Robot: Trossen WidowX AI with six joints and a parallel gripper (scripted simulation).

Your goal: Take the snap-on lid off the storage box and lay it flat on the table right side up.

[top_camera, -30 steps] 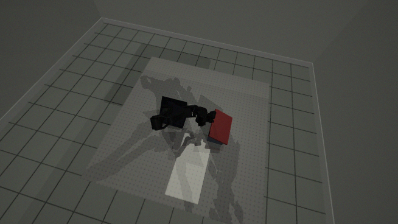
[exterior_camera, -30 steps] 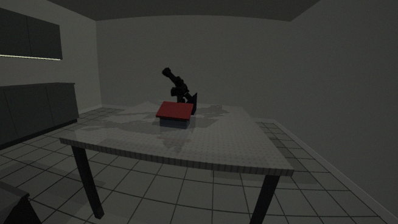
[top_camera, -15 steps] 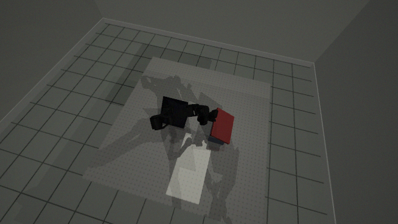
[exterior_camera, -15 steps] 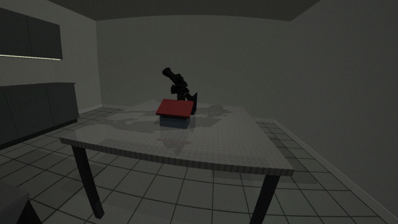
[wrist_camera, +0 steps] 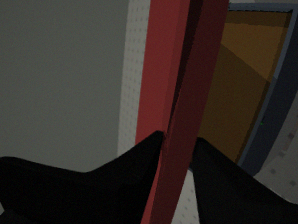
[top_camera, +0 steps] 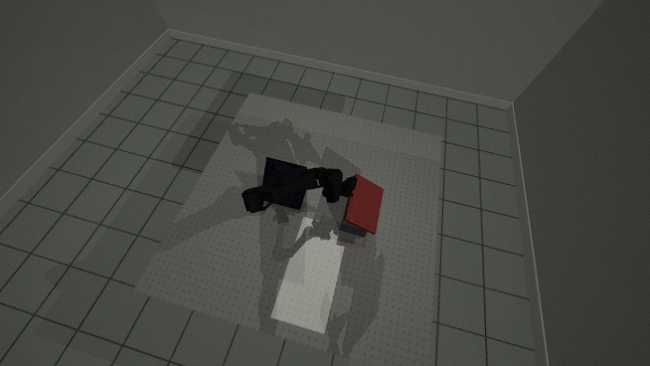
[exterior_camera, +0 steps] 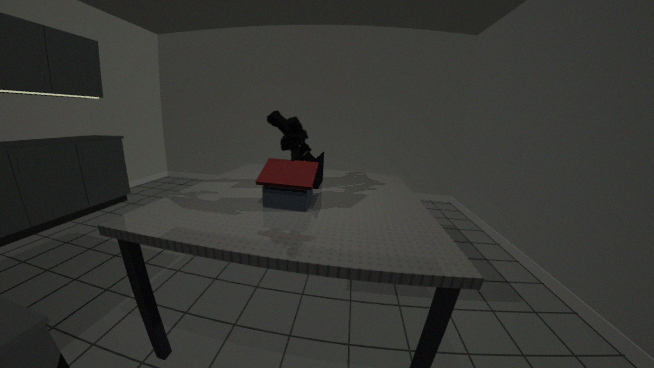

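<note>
Now: the red lid 7 cm ahead of my gripper tip, 1 cm to the right of it and 3 cm below it. The rest, counted from my gripper tip: blue storage box (5 cm ahead, 1 cm to the right, 14 cm below).
</note>
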